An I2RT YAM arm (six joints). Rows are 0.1 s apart.
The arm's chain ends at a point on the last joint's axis. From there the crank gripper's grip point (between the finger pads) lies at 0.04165 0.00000 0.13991 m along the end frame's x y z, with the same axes.
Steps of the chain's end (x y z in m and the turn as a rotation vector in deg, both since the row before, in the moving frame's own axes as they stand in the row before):
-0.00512, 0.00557, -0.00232, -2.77, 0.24, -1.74
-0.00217, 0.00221, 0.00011, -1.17, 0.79, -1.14
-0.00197, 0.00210, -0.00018, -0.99, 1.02, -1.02
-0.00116, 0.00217, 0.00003, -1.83, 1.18, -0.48
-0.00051, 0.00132, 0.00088, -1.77, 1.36, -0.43
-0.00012, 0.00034, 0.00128, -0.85, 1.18, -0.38
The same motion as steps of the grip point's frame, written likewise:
-0.00445, 0.01105, -0.00263, -2.77, 0.24, -1.74
-0.00023, 0.00421, -0.00050, -1.17, 0.79, -1.14
0.00053, 0.00375, -0.00096, -0.99, 1.02, -1.02
0.00173, 0.00626, -0.00092, -1.83, 1.18, -0.48
0.00281, 0.00530, -0.00021, -1.77, 1.36, -0.43
0.00276, 0.00212, 0.00038, -0.85, 1.18, -0.38

